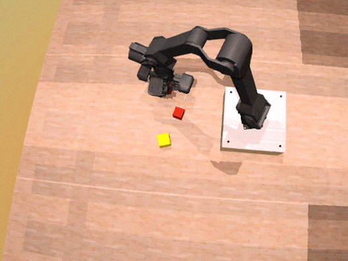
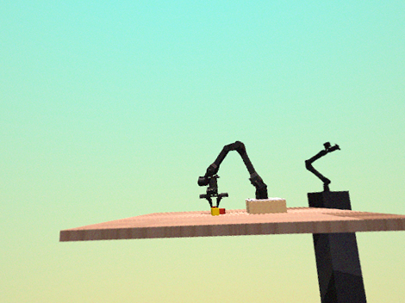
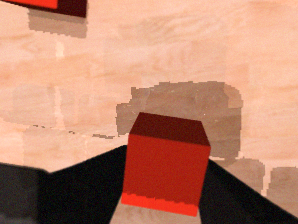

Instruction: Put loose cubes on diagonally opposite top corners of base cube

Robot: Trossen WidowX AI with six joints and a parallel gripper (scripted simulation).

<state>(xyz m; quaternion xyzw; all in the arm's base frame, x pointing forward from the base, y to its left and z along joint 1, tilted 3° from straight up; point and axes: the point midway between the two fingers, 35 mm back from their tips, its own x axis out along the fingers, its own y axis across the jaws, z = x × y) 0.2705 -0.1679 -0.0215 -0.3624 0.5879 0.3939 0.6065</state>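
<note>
Now: the yellow cube 30 mm ahead of my gripper tip, 190 mm to the left of it and 10 mm below it.
</note>
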